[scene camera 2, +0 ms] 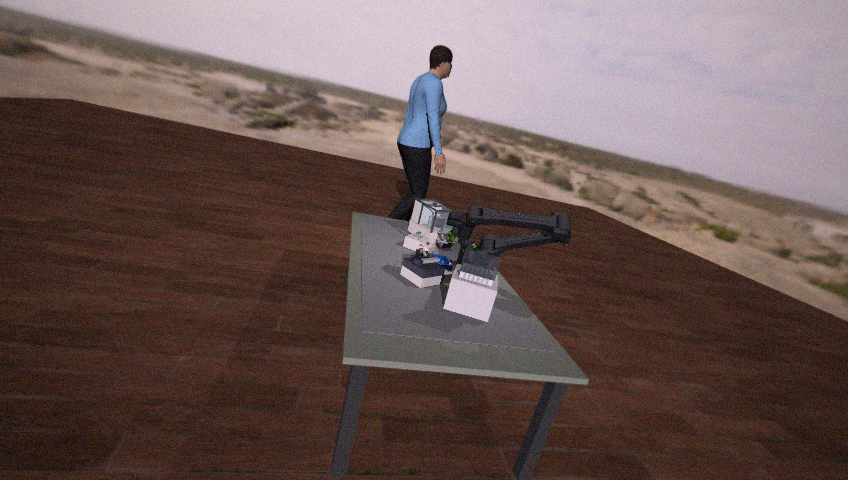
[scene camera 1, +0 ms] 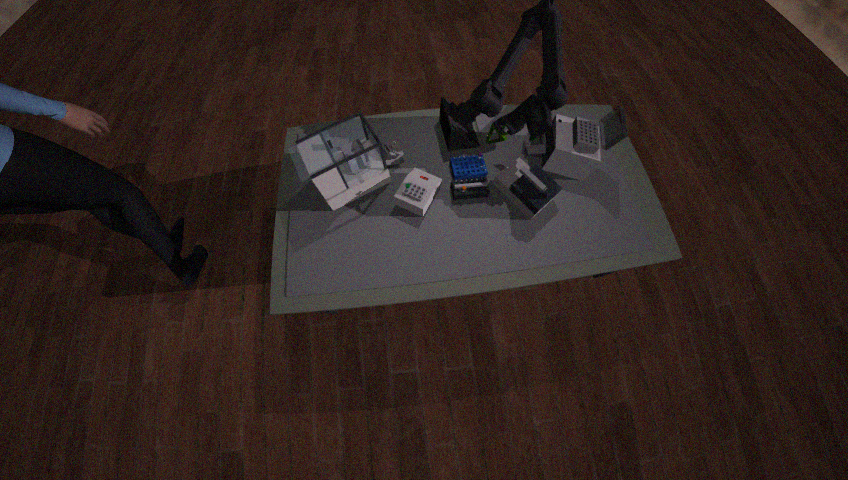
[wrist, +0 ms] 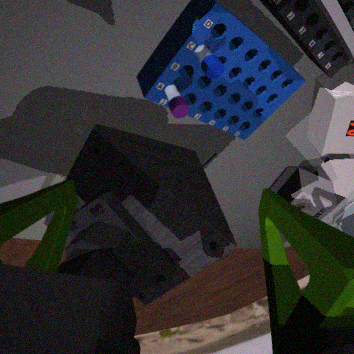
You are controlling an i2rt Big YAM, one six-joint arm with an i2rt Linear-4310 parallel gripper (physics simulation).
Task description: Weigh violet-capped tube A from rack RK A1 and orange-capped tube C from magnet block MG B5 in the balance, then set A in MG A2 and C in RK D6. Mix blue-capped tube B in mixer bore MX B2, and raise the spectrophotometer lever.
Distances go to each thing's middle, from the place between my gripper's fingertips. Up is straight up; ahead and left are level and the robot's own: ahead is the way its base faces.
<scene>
Right now the glass-box balance (scene camera 1: 345, 160) is 90 mm ahead of my hand, 530 mm to the right of it and 20 mm below it.
</scene>
